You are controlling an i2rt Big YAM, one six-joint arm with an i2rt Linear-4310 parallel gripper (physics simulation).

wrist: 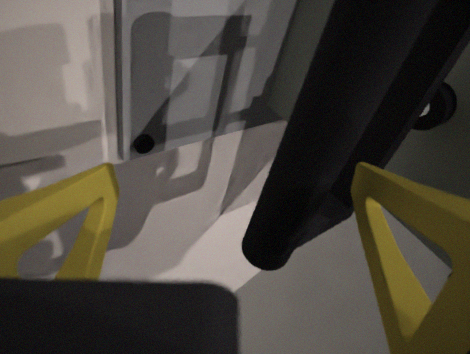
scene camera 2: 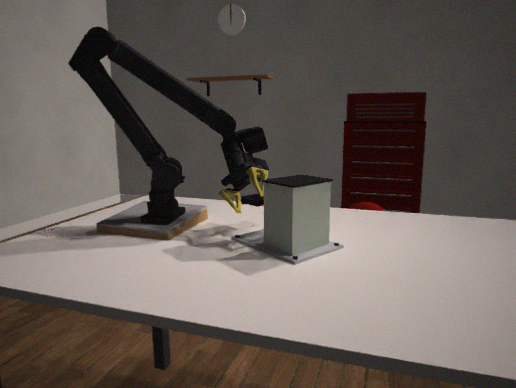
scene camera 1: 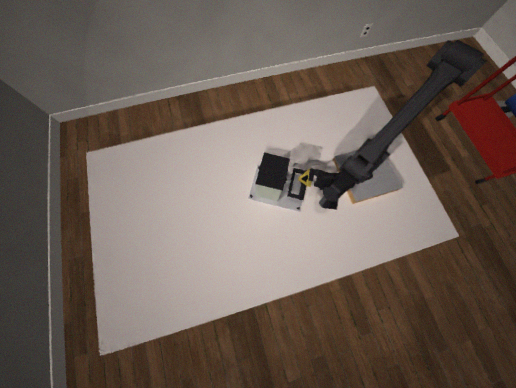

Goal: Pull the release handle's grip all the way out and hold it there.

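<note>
The release handle (scene camera 1: 302, 190) (scene camera 2: 253, 200) (wrist: 310, 130) is a black rectangular frame with a thick rounded grip bar. It stands at the side of a grey-green box (scene camera 1: 270, 192) (scene camera 2: 311, 215) (wrist: 435, 160) with a black top. My gripper (scene camera 1: 305, 178) (scene camera 2: 251, 203) (wrist: 234, 176) is open, with yellow fingers, at the handle beside the box. In the wrist view the grip bar slants across the gap between the fingertips, closer to the right finger; its rounded lower end lies below fingertip level in the picture. Whether a finger touches it, I cannot tell.
The box is on a grey base plate (scene camera 1: 287, 203) (scene camera 2: 250, 241) with dark bolts, on the white table (scene camera 1: 175, 250) (scene camera 2: 400, 300). The arm's base board (scene camera 1: 377, 185) (scene camera 2: 187, 220) is nearby. A dark round collar (wrist: 449, 106) is on the box side. A red cabinet (scene camera 2: 384, 165) stands behind.
</note>
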